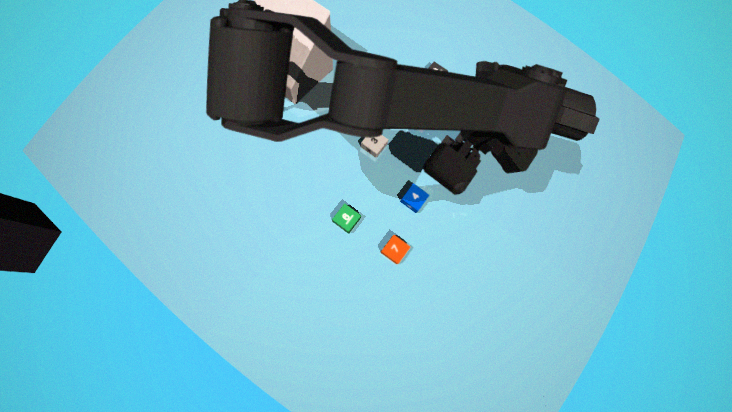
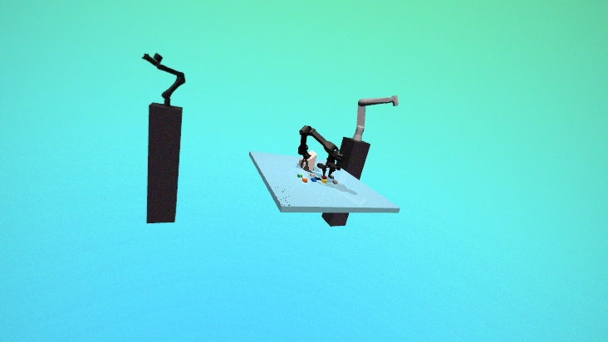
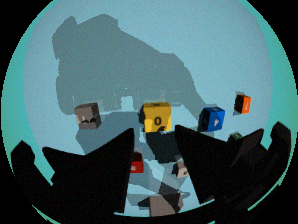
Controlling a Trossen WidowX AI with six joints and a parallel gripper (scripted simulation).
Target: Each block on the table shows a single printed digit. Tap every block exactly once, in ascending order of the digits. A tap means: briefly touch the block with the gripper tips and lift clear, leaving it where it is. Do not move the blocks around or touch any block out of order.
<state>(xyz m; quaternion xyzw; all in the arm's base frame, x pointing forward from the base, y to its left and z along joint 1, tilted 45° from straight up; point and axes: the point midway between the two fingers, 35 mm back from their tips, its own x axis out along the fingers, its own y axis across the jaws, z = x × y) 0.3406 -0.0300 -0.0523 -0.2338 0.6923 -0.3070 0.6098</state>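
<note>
Now: the yellow block 1 cm to the right of my gripper tip and 4 cm below it. Round my gripper tip: red block (8 cm behind, 4 cm to the left, 4 cm below); then blue block (2 cm behind, 9 cm to the right, 4 cm below); then grey block (1 cm ahead, 9 cm to the left, 4 cm below).
</note>
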